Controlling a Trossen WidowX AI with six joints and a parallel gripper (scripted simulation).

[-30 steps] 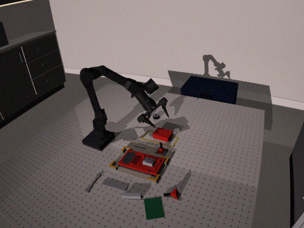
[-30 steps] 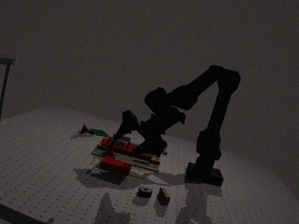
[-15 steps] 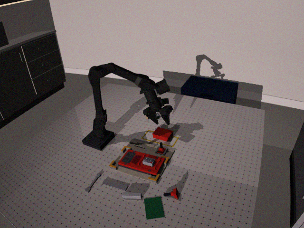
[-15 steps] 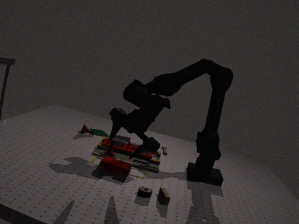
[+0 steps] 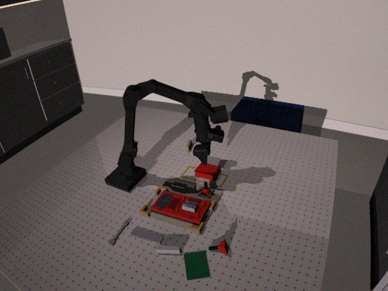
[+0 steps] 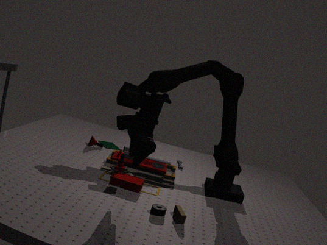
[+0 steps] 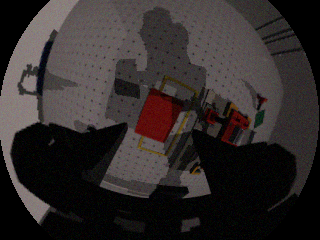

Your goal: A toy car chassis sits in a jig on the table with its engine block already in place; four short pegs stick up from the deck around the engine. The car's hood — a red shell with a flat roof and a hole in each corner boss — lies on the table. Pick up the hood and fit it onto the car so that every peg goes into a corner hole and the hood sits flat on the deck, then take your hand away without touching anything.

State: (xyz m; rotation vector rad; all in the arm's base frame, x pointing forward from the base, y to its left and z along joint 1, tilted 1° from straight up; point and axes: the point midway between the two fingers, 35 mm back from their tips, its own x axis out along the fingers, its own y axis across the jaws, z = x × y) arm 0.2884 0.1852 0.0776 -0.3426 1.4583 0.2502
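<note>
My gripper tip is 60 mm above the red hood. From my gripper tip the other things lie so: wooden block 190 mm behind, 140 mm to the left, 60 mm below; then grey engine block 60 mm ahead, 230 mm to the right, 50 mm below; then green card 200 mm ahead, 420 mm to the right, 80 mm below.
</note>
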